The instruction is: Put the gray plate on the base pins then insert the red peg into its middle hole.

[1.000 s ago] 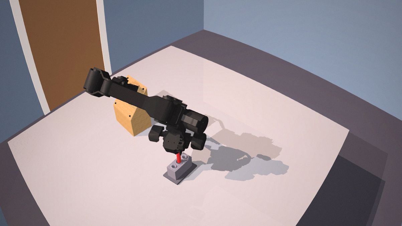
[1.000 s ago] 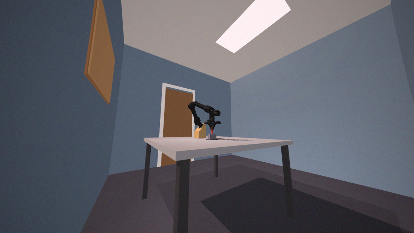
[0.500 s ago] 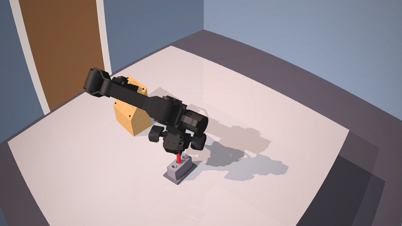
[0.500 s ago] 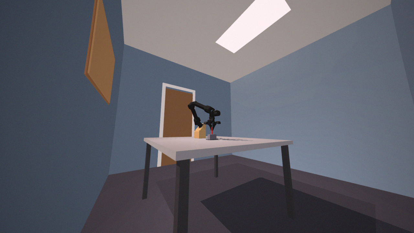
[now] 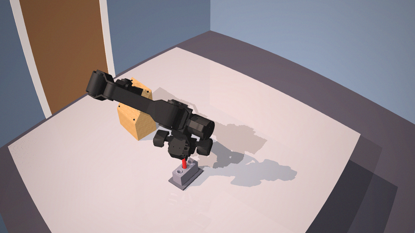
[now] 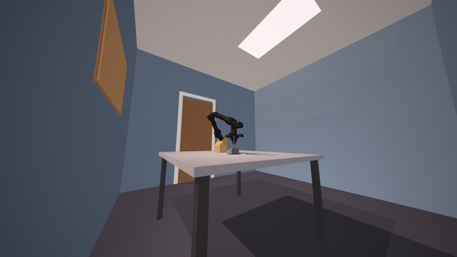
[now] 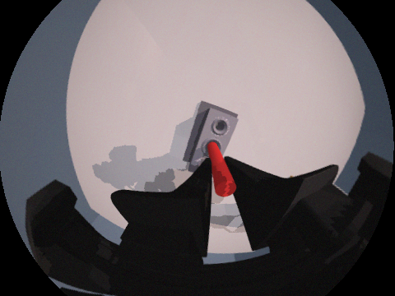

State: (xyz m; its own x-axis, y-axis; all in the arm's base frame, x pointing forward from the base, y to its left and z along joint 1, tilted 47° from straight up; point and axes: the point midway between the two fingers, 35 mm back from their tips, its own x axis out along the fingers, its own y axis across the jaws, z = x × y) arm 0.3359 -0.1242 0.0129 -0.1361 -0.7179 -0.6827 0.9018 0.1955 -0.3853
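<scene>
My gripper tip is now right at the red peg. From my gripper tip the other things lie so: gray plate: 50 mm below; dark gray base: 90 mm below.
</scene>
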